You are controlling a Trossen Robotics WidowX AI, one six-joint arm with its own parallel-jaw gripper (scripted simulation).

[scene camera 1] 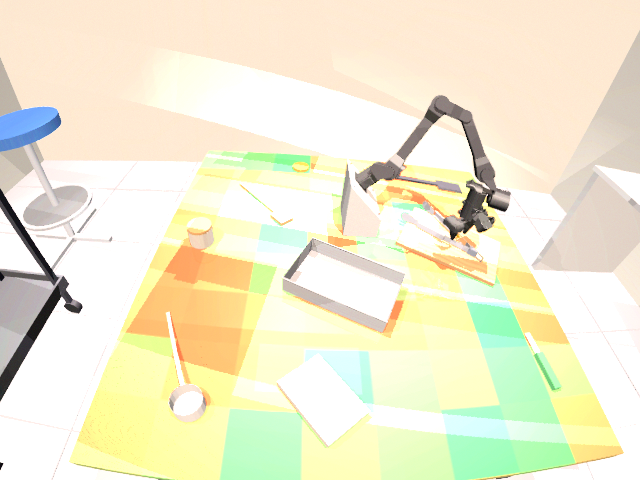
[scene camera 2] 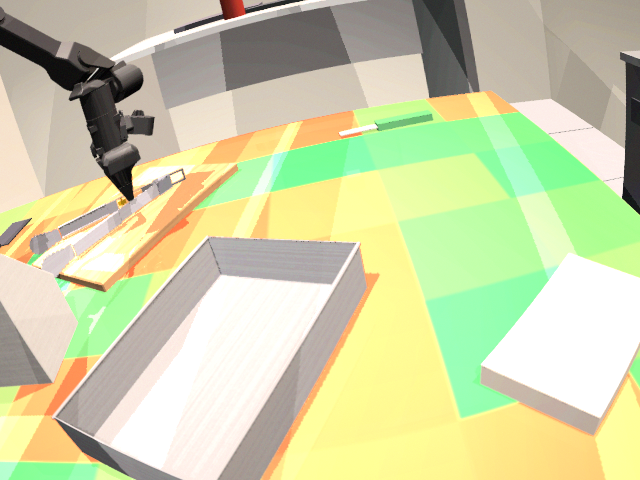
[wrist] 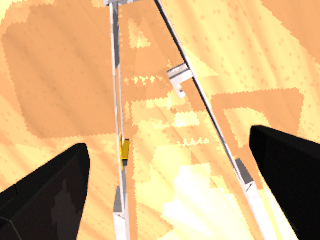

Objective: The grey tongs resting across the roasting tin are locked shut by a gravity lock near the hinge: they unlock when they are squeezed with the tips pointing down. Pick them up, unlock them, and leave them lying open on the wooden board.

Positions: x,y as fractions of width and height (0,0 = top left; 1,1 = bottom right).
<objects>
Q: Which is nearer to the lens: the white box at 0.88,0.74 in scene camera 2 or the green marker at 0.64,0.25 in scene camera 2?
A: The white box.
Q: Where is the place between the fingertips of my gripper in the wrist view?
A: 0.53,0.60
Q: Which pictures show the long-handled scoop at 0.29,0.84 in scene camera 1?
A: Scene camera 1 only.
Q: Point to a grey roasting tin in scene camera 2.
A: At 0.34,0.77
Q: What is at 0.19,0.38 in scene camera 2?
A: My gripper.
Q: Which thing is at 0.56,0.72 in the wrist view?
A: A wooden board.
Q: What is my gripper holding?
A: Nothing.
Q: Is my gripper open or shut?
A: Open.
</objects>
